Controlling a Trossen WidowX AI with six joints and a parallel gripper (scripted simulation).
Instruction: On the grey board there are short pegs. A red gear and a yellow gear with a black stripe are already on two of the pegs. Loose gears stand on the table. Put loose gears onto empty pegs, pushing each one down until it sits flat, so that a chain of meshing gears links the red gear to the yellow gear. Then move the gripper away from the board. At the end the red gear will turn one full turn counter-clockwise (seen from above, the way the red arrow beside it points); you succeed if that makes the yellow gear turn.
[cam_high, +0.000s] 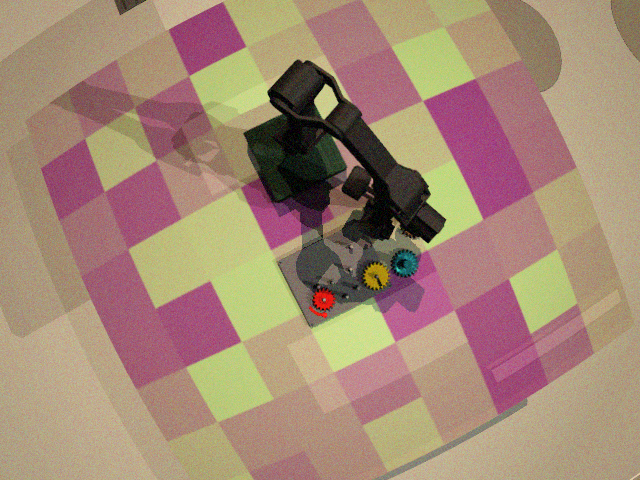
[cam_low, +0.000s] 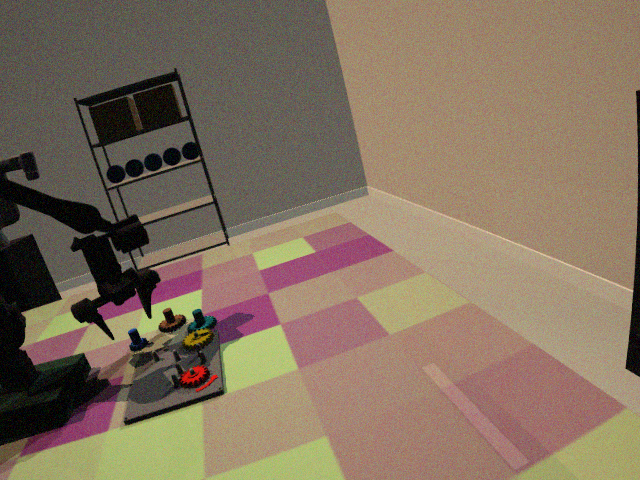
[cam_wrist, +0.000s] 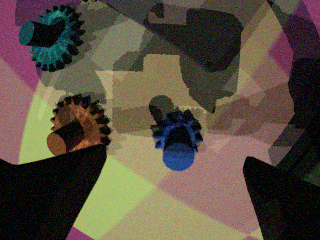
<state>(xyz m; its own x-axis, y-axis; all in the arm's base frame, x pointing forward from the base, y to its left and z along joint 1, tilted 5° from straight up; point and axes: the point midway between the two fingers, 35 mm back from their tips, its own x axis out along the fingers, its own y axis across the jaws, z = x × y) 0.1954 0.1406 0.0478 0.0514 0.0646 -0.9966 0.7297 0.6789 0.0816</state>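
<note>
The blue gear lies 3 cm below my gripper tip. Round my gripper tip: yellow gear: 15 cm ahead, 5 cm to the right, 3 cm below; brown gear: 6 cm ahead, 7 cm to the left, 3 cm below; teal gear: 14 cm ahead, 2 cm to the left, 3 cm below.
</note>
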